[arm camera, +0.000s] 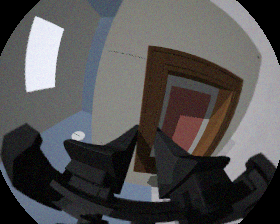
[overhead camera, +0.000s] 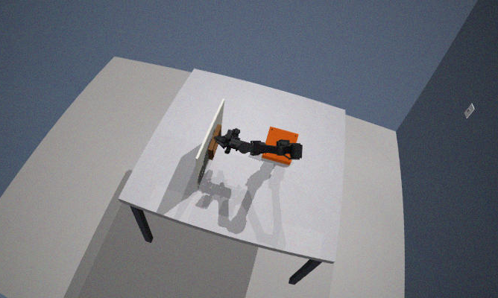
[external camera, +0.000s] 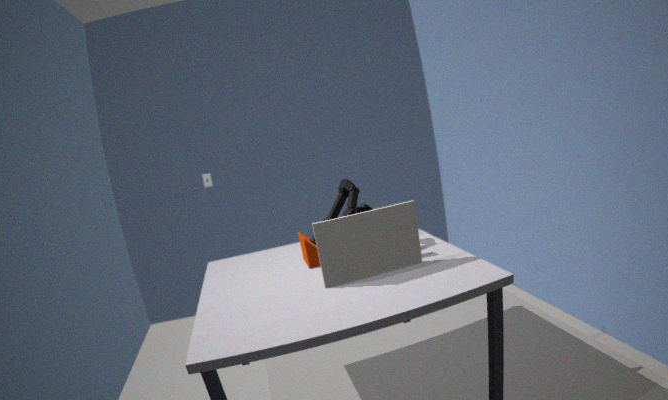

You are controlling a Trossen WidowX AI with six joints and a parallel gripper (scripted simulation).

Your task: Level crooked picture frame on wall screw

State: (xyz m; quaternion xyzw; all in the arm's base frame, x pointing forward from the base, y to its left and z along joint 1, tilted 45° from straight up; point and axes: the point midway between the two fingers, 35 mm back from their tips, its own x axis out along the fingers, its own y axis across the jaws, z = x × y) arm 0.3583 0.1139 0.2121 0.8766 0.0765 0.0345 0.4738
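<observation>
Right now the brown wooden picture frame is 1 cm ahead of my gripper tip, 1 cm to the right of it and 5 cm below it. Round my gripper tip: white wall panel (2 cm ahead, 6 cm below).
</observation>
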